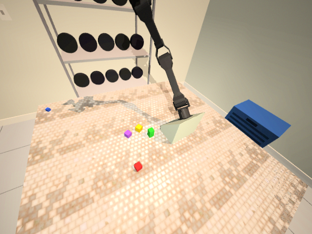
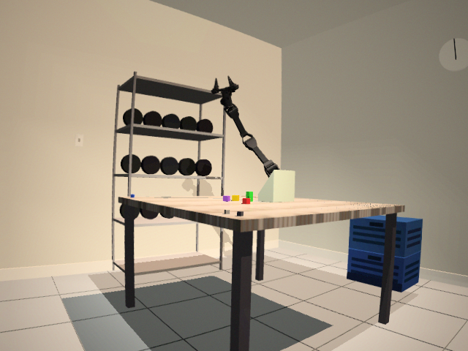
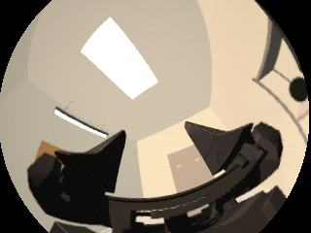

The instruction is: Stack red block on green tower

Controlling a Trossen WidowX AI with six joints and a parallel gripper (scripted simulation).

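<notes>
The red block is 100 mm ahead of my gripper tip, 350 mm to the left of it and 810 mm below it. The rest, counted from my gripper tip: yellow block: 30 mm behind, 130 mm to the left, 810 mm below; small blue block: 440 mm ahead, 350 mm to the right, 810 mm below; purple block: 60 mm ahead, 140 mm to the left, 810 mm below.
</notes>
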